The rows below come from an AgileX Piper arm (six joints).
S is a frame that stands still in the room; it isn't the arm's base.
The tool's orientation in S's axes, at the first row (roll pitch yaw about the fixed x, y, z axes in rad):
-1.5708 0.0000 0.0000
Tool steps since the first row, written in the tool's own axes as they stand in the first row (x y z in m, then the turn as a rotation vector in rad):
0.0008 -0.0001 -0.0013 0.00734 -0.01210 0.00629
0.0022 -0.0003 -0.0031 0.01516 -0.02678 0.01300
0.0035 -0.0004 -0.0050 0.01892 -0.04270 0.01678
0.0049 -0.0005 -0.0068 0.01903 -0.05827 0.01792
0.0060 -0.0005 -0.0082 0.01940 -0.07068 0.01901
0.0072 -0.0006 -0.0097 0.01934 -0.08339 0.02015
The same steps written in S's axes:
0.0008 -0.0013 0.0001 0.00734 0.00629 0.01210
0.0022 -0.0031 0.0003 0.01516 0.01300 0.02678
0.0035 -0.0050 0.0004 0.01892 0.01678 0.04270
0.0049 -0.0068 0.0005 0.01903 0.01792 0.05827
0.0060 -0.0082 0.0005 0.01940 0.01901 0.07068
0.0072 -0.0097 0.0006 0.01934 0.02015 0.08339

